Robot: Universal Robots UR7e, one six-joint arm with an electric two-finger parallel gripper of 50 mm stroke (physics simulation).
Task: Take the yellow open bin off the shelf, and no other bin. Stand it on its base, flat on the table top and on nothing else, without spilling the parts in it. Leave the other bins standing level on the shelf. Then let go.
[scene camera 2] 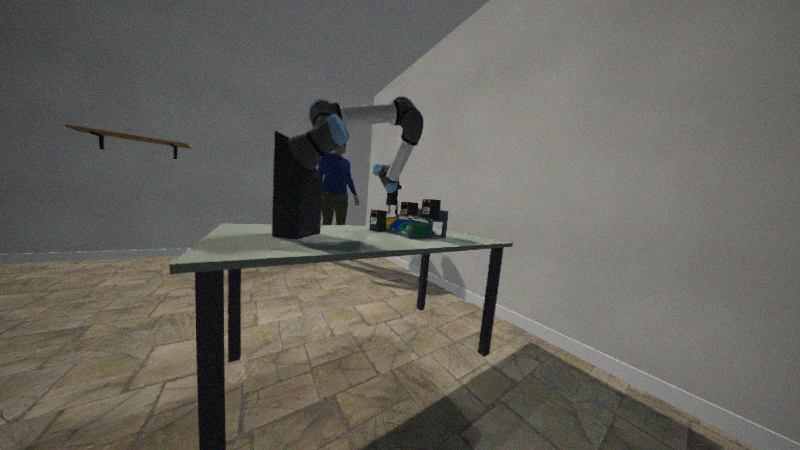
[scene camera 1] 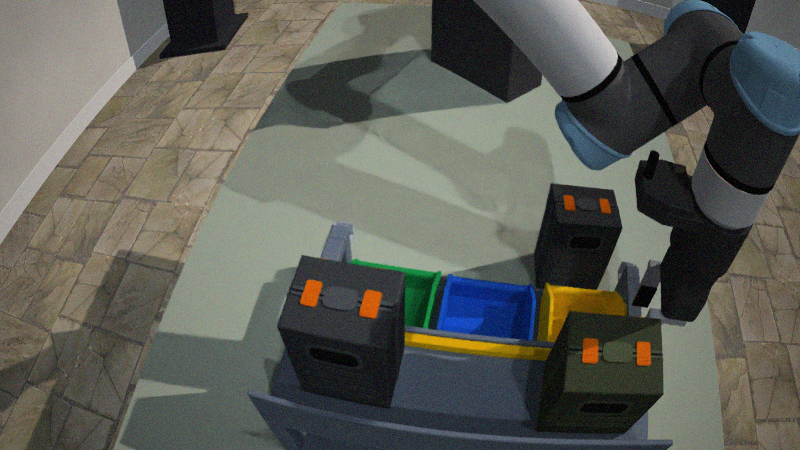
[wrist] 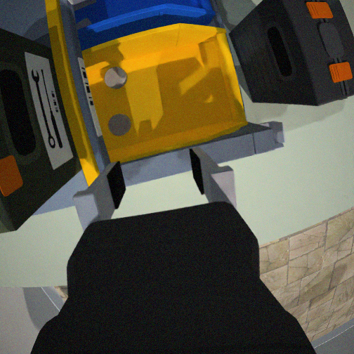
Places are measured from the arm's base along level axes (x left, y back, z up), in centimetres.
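Pixels of known places: gripper, fingertip midpoint: (scene camera 2: 392, 214); arm's base, origin of the base link: (scene camera 2: 300, 155).
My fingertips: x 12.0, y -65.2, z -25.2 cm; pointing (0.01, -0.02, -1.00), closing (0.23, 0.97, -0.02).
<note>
For each thing: its top centre in the pictures, then the offset to it from my fingertips. "spot": a spot on its surface instead. Level surfaces: height alone.
- yellow open bin, middle of its top: (scene camera 1: 589, 327) (scene camera 2: 395, 218) dx -5.4, dy +1.7, dz -2.5 cm
- grey-blue shelf, surface spot: (scene camera 1: 469, 386) spot: dx -19.5, dy -6.0, dz -0.4 cm
- blue bin, middle of its top: (scene camera 1: 487, 321) (scene camera 2: 406, 220) dx -17.4, dy +2.9, dz -2.5 cm
- green bin, middle of its top: (scene camera 1: 381, 305) (scene camera 2: 416, 222) dx -28.4, dy +4.8, dz -2.5 cm
- olive case, middle of its top: (scene camera 1: 618, 351) dx -7.6, dy -8.3, dz +9.3 cm
- yellow front strip, middle of its top: (scene camera 1: 485, 346) dx -18.1, dy -2.0, dz +0.6 cm
- table, its level: dz -10.6 cm
The yellow open bin (scene camera 1: 584, 302) (scene camera 2: 391, 222) (wrist: 170, 95) sits at one end of the lower level of the grey-blue shelf (scene camera 1: 469, 386) (wrist: 237, 146). Two round grey parts show in it in the wrist view. The blue bin (scene camera 1: 486, 310) (wrist: 150, 16) stands beside it, and the green bin (scene camera 1: 419, 296) (scene camera 2: 416, 228) stands beyond the blue one. My gripper (scene camera 1: 654, 306) (scene camera 2: 392, 210) (wrist: 156, 169) is open and empty, just outside the shelf's end, beside the yellow bin's outer wall. The exact gap and height between fingers and bin are hard to tell.
A black case (scene camera 1: 344, 330) and an olive case (scene camera 1: 609, 358) (wrist: 30, 125) stand on the shelf's upper board, which has a yellow front strip (scene camera 1: 475, 347) (wrist: 65, 90). Another black case (scene camera 1: 579, 240) (wrist: 300, 55) stands on the table (scene camera 1: 251, 162) near the yellow bin.
</note>
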